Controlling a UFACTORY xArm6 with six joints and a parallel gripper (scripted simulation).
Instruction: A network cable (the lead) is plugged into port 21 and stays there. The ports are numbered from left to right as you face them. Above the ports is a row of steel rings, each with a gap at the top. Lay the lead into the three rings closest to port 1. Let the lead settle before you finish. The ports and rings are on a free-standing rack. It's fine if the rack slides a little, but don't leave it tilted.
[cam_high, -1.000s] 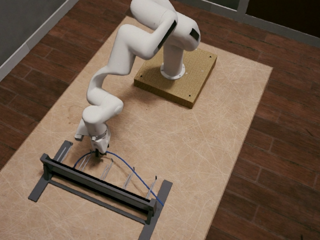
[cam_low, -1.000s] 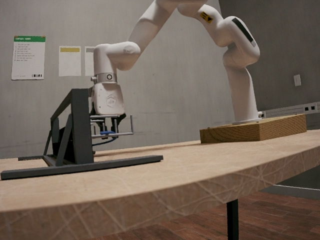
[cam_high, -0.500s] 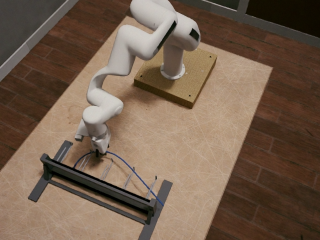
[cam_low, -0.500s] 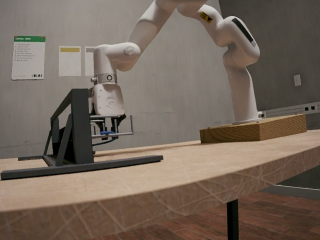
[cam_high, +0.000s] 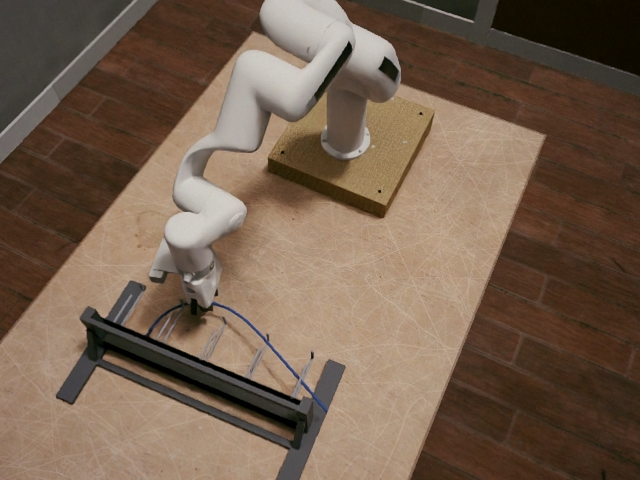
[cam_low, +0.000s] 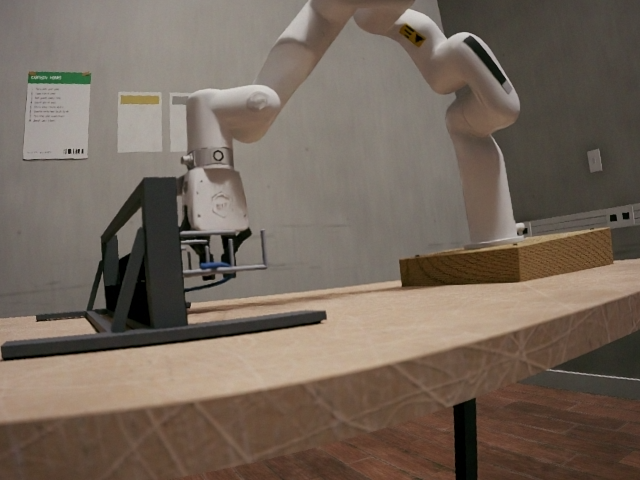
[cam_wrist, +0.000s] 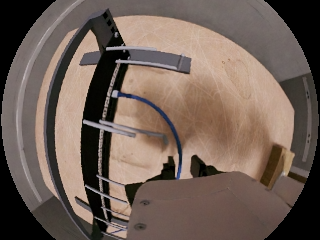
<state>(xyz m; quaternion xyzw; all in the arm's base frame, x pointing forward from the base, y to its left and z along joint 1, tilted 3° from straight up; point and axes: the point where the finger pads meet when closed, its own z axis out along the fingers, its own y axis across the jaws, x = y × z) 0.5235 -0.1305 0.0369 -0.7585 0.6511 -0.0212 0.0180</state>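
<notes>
The dark grey rack lies 16 cm ahead of my hand and 5 cm to the left of it.
</notes>
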